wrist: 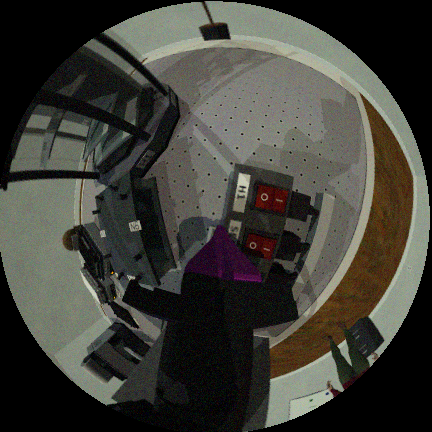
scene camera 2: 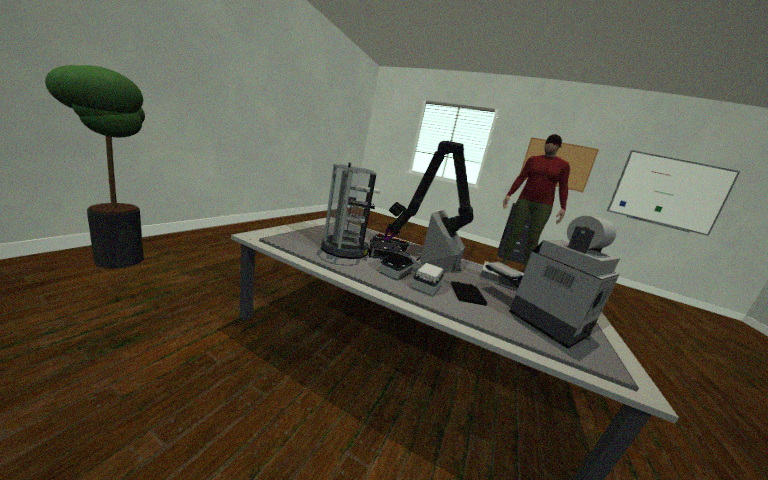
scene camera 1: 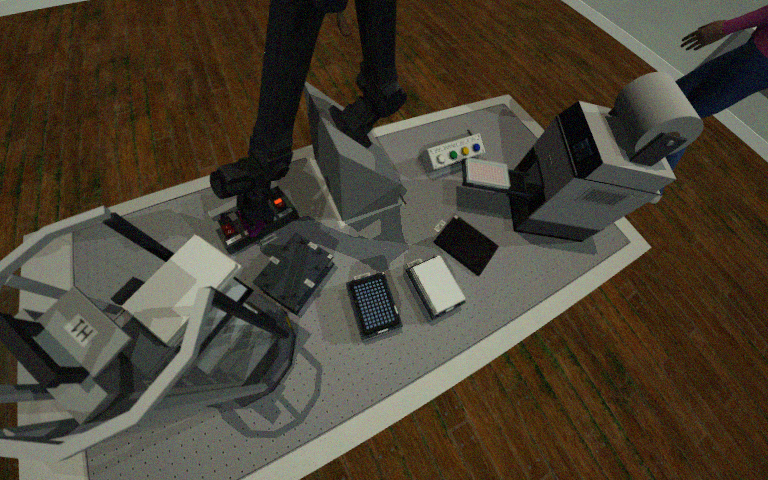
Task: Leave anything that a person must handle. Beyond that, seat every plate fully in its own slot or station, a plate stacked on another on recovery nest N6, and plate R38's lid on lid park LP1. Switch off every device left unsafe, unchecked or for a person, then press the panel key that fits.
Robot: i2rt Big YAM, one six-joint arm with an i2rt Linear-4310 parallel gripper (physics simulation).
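Frame: origin at the arm's base, x ahead, y left, z up, level; centimetres.
Seen in the pictures: gripper, fingertip midpoint: (wrist: 218,228) (scene camera 2: 384,240) (scene camera 1: 252,236); arm's base at its link origin: (scene camera 2: 448,227) (scene camera 1: 349,129).
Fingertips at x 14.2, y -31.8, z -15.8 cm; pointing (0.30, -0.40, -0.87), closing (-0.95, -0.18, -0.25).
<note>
Offsets run from my fingertips to a thing's top centre. "spot": to the spot under its first point.
My gripper (scene camera 1: 253,226) (scene camera 2: 389,234) (wrist: 218,228) is shut and empty, its purple tips low at the switch box (scene camera 1: 231,245) (wrist: 284,173). In the wrist view the H1 rocker {spot: dx -3.4, dy -5.5, dz +1.2 cm} (wrist: 271,197) and the rocker beside it {spot: dx -4.8, dy -0.8, dz +1.3 cm} (wrist: 261,246) are dark red; the others are hidden behind my gripper. An orange-lit rocker {spot: dx -8.1, dy +8.6, dz +1.2 cm} (scene camera 1: 277,201) shows at the box's right end. Nest N6 {dx +13.4, dy +8.4, dz +3.8 cm} (scene camera 1: 294,271) (wrist: 117,205) is dark and lies beside the box. A blue-welled plate {dx +28.3, dy +23.9, dz +3.1 cm} (scene camera 1: 373,302) and a white-topped plate {dx +29.5, dy +40.5, dz +4.5 cm} (scene camera 1: 436,283) (scene camera 2: 430,272) sit on their stations. A pink-welled plate {dx +5.3, dy +68.2, dz +9.3 cm} (scene camera 1: 485,172) is on the machine's tray. The key panel {dx -10.8, dy +68.4, dz +4.6 cm} (scene camera 1: 434,162) has white, green, yellow and blue keys.
The barred carousel (scene camera 2: 339,250) (wrist: 172,115) stands at the left, close to N6. A grey machine {dx +17.5, dy +91.3, dz +41.8 cm} (scene camera 1: 617,192) (scene camera 2: 557,294) with a large roll stands at the right. A black pad {spot: dx +20.7, dy +56.7, dz -2.3 cm} (scene camera 1: 466,244) (scene camera 2: 468,292) lies between. The grey arm pedestal (scene camera 1: 356,175) rises beside the switch box. A person (scene camera 2: 543,183) stands behind the table.
</note>
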